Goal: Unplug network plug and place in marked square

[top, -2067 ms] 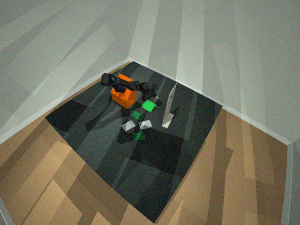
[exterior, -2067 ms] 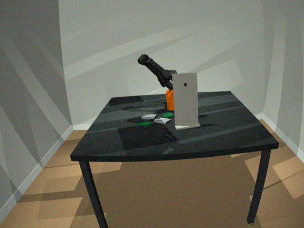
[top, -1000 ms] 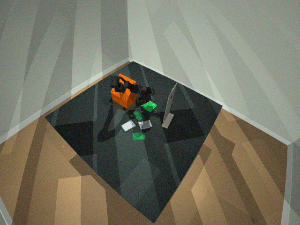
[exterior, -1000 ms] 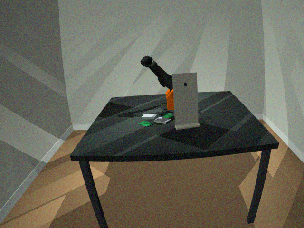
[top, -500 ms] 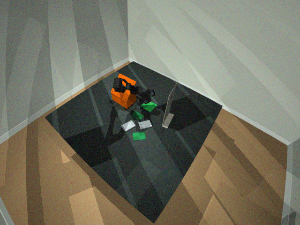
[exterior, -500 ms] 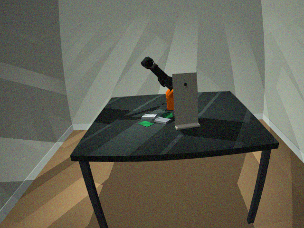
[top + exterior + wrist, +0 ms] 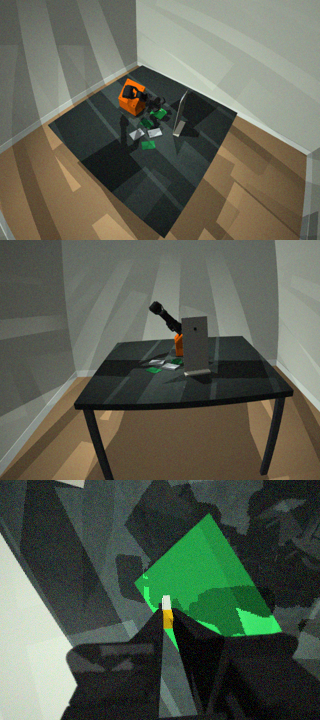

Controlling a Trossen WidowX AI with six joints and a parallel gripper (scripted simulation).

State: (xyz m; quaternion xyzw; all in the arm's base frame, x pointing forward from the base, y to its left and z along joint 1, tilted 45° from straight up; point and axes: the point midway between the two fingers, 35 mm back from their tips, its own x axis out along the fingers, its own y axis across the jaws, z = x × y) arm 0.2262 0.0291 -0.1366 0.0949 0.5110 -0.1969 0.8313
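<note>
The green marked square lies 40 mm below my gripper tip and 10 mm behind it. Also, from my gripper tip: network plug right at my gripper tip; upright panel 220 mm ahead, 130 mm above, 30 mm to the right.
</note>
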